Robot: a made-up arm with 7 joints.
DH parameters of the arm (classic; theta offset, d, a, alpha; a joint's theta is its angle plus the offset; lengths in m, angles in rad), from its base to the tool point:
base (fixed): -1.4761 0 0.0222 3.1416
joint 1: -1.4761 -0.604 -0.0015 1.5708
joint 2: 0 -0.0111 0.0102 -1.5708
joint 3: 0 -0.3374 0.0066 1.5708
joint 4: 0 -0.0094 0.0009 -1.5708
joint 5: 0 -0.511 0.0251 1.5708
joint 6: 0 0.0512 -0.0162 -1.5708
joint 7: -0.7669 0 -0.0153 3.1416
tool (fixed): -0.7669 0.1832 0 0
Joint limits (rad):
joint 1: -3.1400..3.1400
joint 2: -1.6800..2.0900
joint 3: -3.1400..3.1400
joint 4: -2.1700..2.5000
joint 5: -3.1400..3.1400
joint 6: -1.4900..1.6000
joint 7: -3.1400..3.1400
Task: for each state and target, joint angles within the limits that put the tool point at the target. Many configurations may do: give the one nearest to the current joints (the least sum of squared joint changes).
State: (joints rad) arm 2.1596 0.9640 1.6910 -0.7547 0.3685 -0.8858 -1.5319
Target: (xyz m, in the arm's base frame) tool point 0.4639 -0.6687 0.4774
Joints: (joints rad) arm 1.6841 1.3648 1.8610 -1.0694 0.3588 -0.8684 -1.5342
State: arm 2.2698 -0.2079 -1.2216 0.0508 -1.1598 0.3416 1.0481
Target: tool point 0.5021 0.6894 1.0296
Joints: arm 2.5279 -0.7393 -0.9727 -0.6482 -1.2673 0.6347 1.0715
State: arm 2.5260 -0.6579 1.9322 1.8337 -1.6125 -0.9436 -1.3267
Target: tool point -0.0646 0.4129 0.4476
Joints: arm 2.5042 -0.5372 1.8180 2.3042 -1.7359 -1.2418 -1.2982
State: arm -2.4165 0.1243 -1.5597 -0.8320 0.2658 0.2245 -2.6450
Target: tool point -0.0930 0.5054 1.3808
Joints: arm -2.8431 0.2488 -1.6633 -1.0065 0.2824 0.6767 -2.6251
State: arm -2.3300 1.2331 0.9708 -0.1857 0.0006 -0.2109 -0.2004
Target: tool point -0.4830 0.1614 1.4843
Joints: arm -2.5417 0.5775 0.9076 -0.2153 -0.0038 -0.0346 -0.2033
